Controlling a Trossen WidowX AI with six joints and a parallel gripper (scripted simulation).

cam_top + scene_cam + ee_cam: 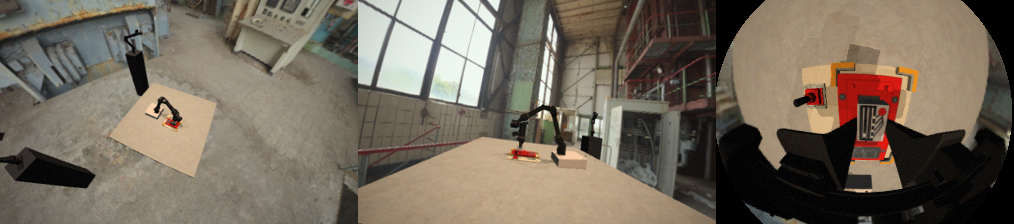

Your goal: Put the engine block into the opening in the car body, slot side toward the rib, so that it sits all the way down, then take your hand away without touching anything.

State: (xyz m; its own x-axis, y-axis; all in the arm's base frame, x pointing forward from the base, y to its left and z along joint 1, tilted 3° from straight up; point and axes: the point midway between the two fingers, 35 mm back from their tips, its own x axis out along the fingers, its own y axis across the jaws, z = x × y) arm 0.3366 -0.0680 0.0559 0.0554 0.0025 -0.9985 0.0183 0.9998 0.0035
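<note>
My gripper tip is now 1 cm above the grey engine block.
</note>
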